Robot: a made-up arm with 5 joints.
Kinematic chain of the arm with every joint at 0, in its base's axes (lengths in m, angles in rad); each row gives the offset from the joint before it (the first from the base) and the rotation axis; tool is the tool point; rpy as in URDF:
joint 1: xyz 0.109 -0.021 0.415 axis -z
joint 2: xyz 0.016 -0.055 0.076 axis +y
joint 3: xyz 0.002 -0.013 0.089 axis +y
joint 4: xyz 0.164 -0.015 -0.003 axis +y
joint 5: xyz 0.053 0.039 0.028 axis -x
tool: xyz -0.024 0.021 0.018 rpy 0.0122 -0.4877 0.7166
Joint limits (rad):
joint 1: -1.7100..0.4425
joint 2: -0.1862..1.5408
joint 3: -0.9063..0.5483
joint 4: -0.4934..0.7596
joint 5: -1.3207..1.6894
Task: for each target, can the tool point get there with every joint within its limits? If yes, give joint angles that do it. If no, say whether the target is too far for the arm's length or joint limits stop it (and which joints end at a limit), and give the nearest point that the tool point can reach.
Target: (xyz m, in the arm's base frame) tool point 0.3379 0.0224 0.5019
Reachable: yes | joints -0.3095 0.1224 0.3600 0.5432 -0.2622
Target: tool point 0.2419 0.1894 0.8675
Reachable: no: too far | nearest point 0.2036 0.1288 0.7513 | short by 0.136 m
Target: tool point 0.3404 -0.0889 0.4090
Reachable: yes | joints 0.1628 1.1258 -0.1309 -0.2941 -0.3100
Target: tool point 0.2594 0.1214 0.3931
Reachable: yes | joints -0.8674 1.0126 0.1648 -0.3461 0.0224
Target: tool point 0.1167 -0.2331 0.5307
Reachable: no: joint limits stop it (at a limit: joint 1, joint 3, joint 4, joint 5) | nearest point 0.2457 -0.1480 0.5696 | short by 0.159 m
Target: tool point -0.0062 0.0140 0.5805
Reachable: no: joint limits stop it (at a limit: joint 1, joint 2, joint 4) | nearest point 0.1012 0.1589 0.5849 | short by 0.180 m
